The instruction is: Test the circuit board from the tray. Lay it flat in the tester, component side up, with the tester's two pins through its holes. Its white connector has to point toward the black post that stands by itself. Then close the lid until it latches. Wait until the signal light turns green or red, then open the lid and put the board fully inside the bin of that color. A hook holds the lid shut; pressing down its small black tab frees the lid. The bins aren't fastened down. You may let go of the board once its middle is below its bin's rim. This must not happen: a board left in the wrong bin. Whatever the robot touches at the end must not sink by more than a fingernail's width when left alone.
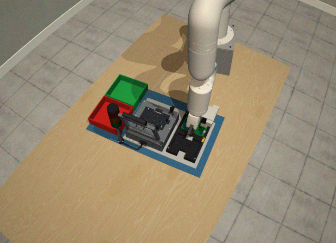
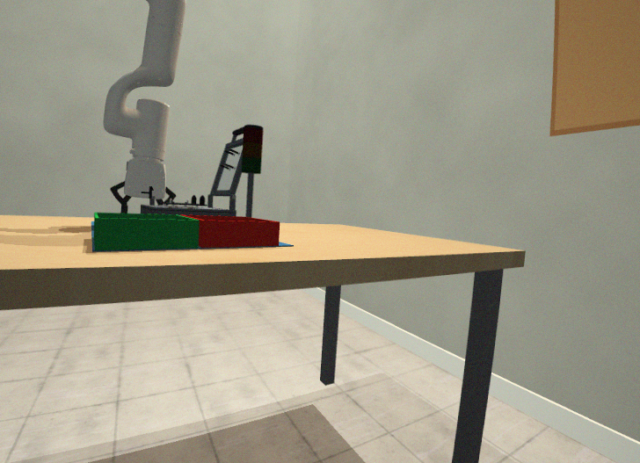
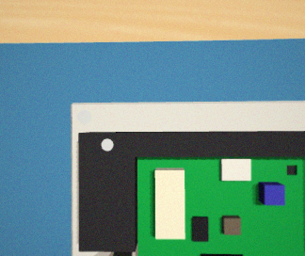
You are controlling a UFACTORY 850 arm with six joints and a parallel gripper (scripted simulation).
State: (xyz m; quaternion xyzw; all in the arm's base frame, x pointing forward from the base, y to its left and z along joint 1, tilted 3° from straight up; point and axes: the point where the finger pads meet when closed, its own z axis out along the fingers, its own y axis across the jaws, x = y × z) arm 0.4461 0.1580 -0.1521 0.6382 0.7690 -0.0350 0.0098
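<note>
My gripper is now right at the green circuit board. The rest, counted from my hand: clear lid: 21 cm ahead, 16 cm above, 13 cm to the right; latch hook: 11 cm to the right, 6 cm above, 2 cm ahead; green bin: 37 cm to the right, 2 cm ahead, 1 cm below.
</note>
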